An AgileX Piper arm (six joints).
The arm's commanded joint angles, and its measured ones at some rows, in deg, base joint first. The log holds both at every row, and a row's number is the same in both.
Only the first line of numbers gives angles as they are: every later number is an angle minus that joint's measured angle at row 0.
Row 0, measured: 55.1, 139.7, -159.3, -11.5, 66.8, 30.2
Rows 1 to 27, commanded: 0.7, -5.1, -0.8, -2.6, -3.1, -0.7; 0.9, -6.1, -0.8, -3.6, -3.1, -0.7; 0.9, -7.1, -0.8, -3.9, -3.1, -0.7; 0.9, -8.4, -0.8, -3.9, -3.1, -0.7; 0.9, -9.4, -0.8, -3.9, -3.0, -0.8; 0.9, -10.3, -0.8, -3.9, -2.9, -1.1; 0.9, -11.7, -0.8, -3.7, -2.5, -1.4; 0.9, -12.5, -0.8, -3.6, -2.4, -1.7; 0.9, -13.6, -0.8, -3.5, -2.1, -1.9; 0.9, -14.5, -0.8, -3.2, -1.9, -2.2; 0.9, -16.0, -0.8, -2.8, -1.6, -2.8; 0.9, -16.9, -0.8, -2.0, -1.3, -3.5; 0.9, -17.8, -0.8, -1.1, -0.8, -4.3; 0.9, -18.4, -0.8, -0.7, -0.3, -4.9; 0.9, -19.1, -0.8, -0.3, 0.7, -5.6; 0.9, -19.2, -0.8, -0.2, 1.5, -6.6; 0.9, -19.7, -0.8, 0.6, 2.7, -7.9; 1.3, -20.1, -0.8, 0.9, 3.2, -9.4; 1.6, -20.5, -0.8, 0.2, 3.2, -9.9; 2.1, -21.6, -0.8, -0.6, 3.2, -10.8; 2.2, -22.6, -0.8, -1.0, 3.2, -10.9; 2.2, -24.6, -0.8, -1.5, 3.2, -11.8; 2.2, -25.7, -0.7, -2.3, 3.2, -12.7; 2.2, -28.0, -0.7, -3.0, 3.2, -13.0; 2.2, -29.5, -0.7, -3.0, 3.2, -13.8; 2.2, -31.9, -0.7, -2.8, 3.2, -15.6; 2.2, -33.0, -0.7, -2.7, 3.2, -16.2
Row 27, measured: 2.3, -27.2, -0.3, -1.4, 5.8, -13.2
